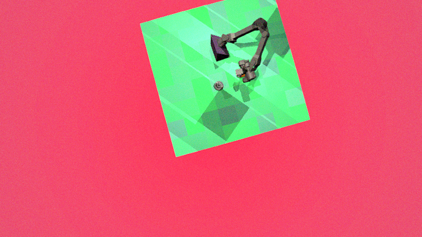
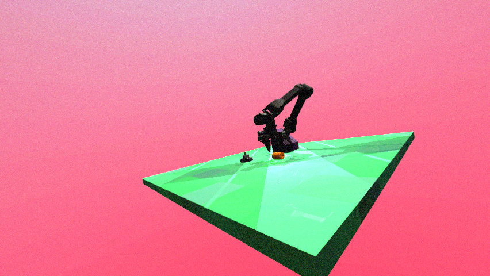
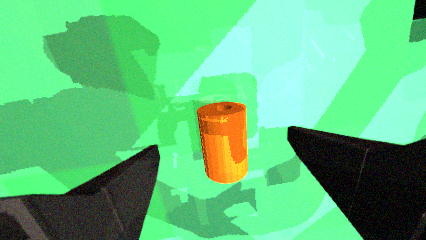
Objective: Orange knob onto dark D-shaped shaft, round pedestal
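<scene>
My gripper tip is now 3 cm above the orange knob and 1 cm to the right of it. The rest, counted from my gripper tip: dark pedestal (22 cm to the right, 4 cm ahead, 2 cm below).
</scene>
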